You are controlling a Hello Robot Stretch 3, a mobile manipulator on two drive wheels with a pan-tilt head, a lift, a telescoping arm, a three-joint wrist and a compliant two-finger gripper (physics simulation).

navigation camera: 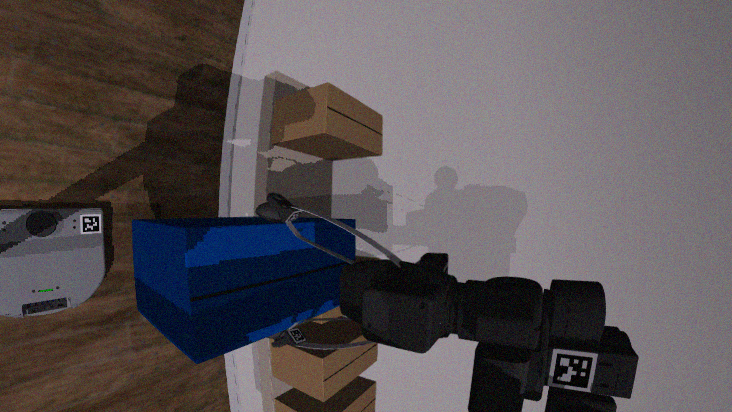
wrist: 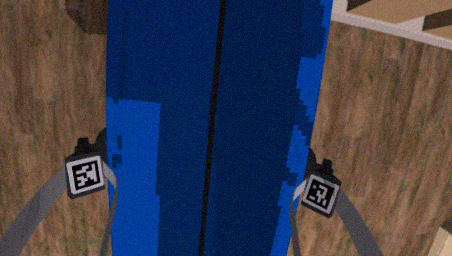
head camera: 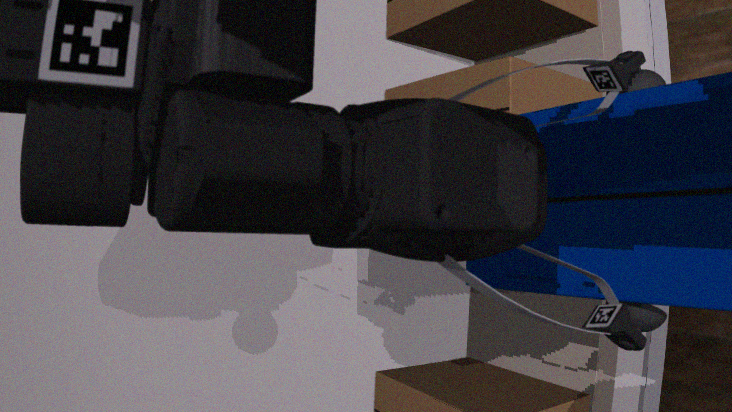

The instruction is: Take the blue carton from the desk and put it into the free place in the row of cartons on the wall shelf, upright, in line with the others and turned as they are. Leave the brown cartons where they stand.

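Seen in the pictures: gripper, fingertip midpoint: (wrist: pixel 208 153) (head camera: pixel 653 200); robot's base at its link origin: (navigation camera: pixel 42 222).
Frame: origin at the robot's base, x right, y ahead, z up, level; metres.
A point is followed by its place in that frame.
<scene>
The blue carton (head camera: pixel 640 153) {x 0.204, y -0.045, z 1.017 m} (navigation camera: pixel 235 261) {x 0.154, y 0.005, z 1.018 m} (wrist: pixel 260 100) {x 0.272, y -0.049, z 1.017 m} is between the two fingers of my gripper (head camera: pixel 641 199) {x 0.223, y -0.023, z 0.970 m} (navigation camera: pixel 280 271) {x 0.223, y -0.023, z 0.970 m} (wrist: pixel 208 153) {x 0.223, y -0.023, z 0.970 m}, one fingertip against each long side. My gripper is shut on it, with its seamed face towards the wrist. The wall shelf (head camera: pixel 502 332) {x 0.636, y 0.144, z 0.686 m} (navigation camera: pixel 261 179) {x 0.455, y 0.121, z 0.664 m} is partly hidden behind carton and gripper. In the navigation view the carton overlaps the lower part of the free place and juts out past the shelf's front edge over the floor. Whether it touches the shelf I cannot tell.
A brown carton (head camera: pixel 461 386) {x 0.594, y 0.201, z 0.804 m} (navigation camera: pixel 302 112) {x 0.466, y 0.269, z 0.794 m} stands on one side of the free place. Another brown carton (head camera: pixel 445 81) (navigation camera: pixel 302 365) stands on the other side, close to the blue carton in the picture, with more beyond. The white wall (head camera: pixel 204 358) {x 0.715, y 0.156, z 1.117 m} (navigation camera: pixel 589 127) {x 0.718, y 0.231, z 1.400 m} is behind. My base (navigation camera: pixel 51 261) {x 0.019, y -0.107, z 0.160 m} is at left.
</scene>
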